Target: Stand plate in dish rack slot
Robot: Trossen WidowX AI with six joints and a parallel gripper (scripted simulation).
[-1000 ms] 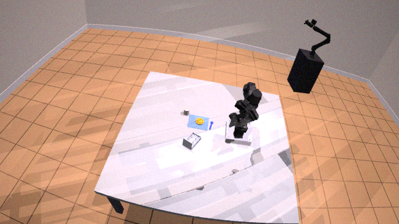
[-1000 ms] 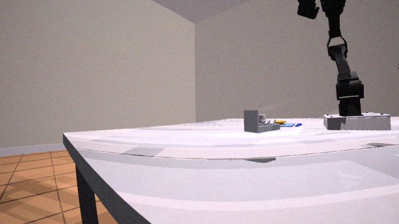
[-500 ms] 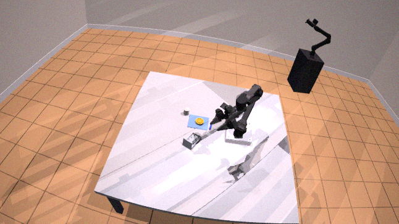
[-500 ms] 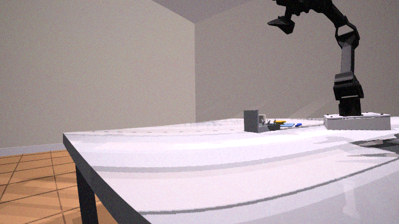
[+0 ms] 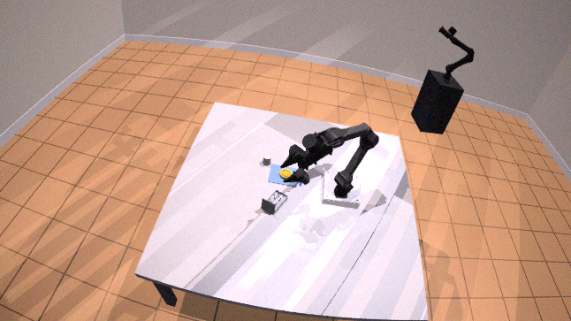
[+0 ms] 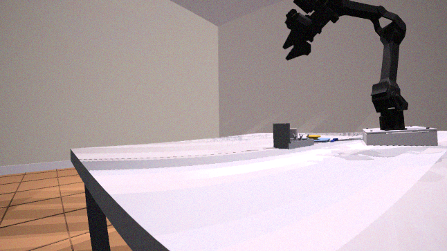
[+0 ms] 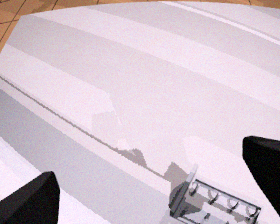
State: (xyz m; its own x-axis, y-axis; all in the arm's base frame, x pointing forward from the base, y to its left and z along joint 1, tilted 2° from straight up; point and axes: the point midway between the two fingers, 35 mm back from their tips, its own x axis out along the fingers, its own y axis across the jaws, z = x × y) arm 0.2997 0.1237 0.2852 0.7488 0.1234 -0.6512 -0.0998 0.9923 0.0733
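Right now the yellow plate is 280 mm below my gripper tip, 270 mm to the right of it and 60 mm behind it. From my gripper tip the other things lie so: dish rack 280 mm below, 80 mm to the right; blue spoon 290 mm below, 260 mm to the right, 150 mm behind; light blue mat 300 mm below, 270 mm to the right, 50 mm behind.
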